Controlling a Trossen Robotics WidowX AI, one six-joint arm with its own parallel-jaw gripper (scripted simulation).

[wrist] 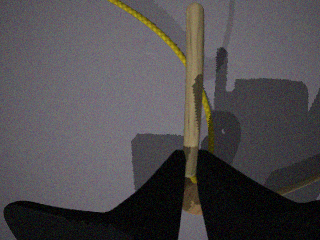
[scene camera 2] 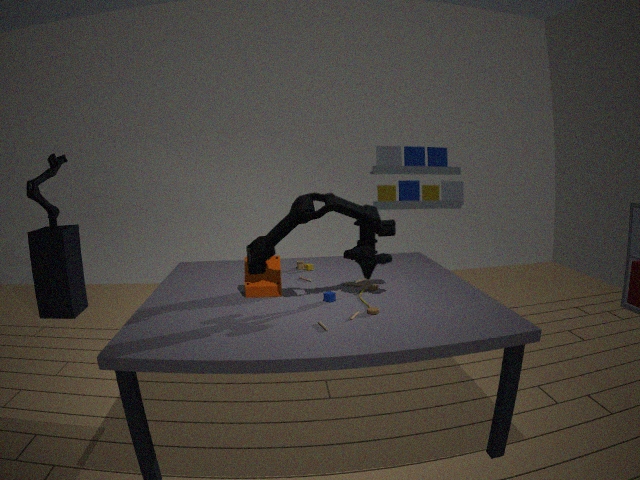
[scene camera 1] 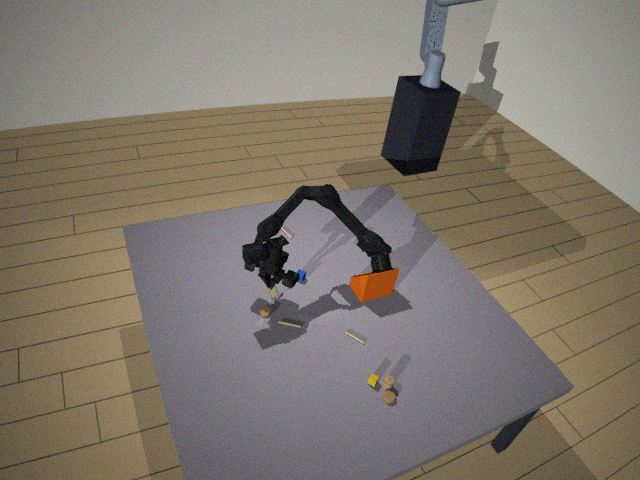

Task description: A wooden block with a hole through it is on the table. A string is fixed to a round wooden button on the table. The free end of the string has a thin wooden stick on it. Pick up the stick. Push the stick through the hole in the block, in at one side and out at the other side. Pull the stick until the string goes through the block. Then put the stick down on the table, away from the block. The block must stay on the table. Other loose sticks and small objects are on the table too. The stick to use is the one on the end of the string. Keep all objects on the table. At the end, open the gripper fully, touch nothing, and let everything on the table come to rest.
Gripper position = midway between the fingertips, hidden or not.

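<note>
My gripper [scene camera 1: 270, 288]. Gripper again [wrist: 189, 158], thin wooden stick [wrist: 194, 44]. Gripper also [scene camera 2: 367, 279].
</note>
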